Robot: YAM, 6 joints.
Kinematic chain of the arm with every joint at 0, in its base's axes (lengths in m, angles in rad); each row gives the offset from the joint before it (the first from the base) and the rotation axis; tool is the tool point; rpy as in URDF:
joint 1: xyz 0 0 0.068 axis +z
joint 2: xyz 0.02 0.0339 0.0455 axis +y
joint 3: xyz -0.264 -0.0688 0 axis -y
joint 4: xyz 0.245 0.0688 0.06 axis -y
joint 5: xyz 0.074 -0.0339 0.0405 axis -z
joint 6: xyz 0.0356 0 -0.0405 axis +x
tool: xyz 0 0 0 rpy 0 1.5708 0
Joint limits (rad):
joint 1: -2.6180..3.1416
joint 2: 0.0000..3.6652
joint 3: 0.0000..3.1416
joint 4: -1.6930..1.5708
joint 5: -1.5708..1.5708
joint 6: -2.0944..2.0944
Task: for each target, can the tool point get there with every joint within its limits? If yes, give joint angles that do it. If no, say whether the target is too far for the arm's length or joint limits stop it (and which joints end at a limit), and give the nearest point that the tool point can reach.
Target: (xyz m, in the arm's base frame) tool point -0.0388 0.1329 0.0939
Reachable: yes | joints 1.8385 1.3368 0.3717 -0.6896 -0.0651 0.8896
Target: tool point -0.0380 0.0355 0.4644
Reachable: yes | joints 1.9476 0.4663 1.0366 -0.0633 -0.6771 -0.0008
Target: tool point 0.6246 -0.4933 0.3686
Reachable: no: too far | nearest point 0.4823 -0.3809 0.3090 | short by 0.191 m
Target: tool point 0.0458 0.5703 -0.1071
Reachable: yes | joints 1.5307 3.2133 2.4233 0.0287 0.7000 -1.3047
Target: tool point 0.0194 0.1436 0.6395
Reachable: yes | joints -1.7992 0.9532 2.6408 -0.9175 0.3936 1.3774
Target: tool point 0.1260 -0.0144 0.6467
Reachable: yes | joints -0.0357 1.4233 2.5966 -0.9596 0.2808 -0.2824
